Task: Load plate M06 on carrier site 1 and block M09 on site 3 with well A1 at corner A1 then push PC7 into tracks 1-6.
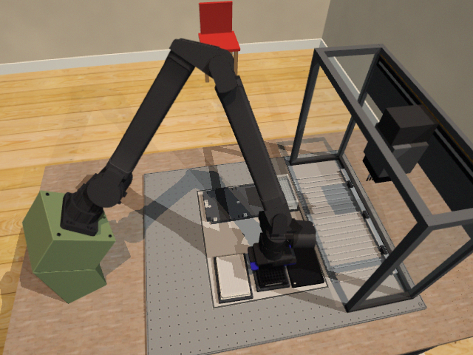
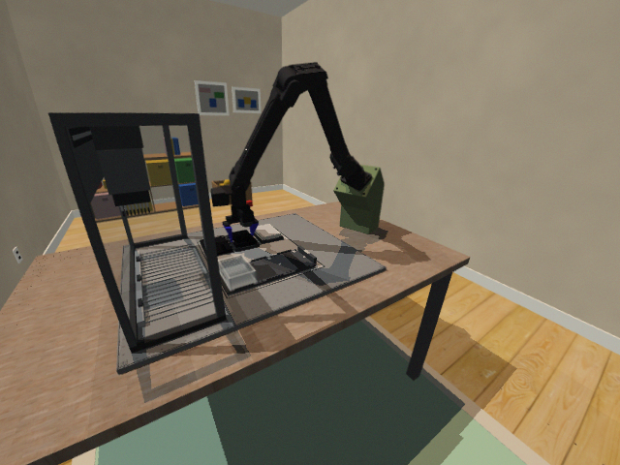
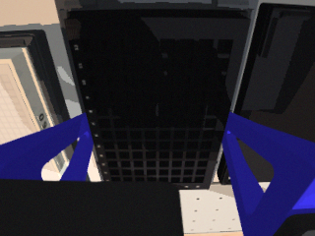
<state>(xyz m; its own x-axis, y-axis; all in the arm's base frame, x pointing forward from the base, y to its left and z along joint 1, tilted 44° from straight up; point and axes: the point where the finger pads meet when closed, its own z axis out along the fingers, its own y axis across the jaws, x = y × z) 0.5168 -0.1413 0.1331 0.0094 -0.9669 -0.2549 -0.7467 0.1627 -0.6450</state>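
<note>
The nest S2 lies 2 cm below my hand. From my hand the other things lie so: white 384-well plate M60: 11 cm behind, 2 cm to the right; then nest S3: 10 cm ahead, 2 cm below; then dark carrier PC7: 1 cm behind, 25 cm to the left, 1 cm below.
</note>
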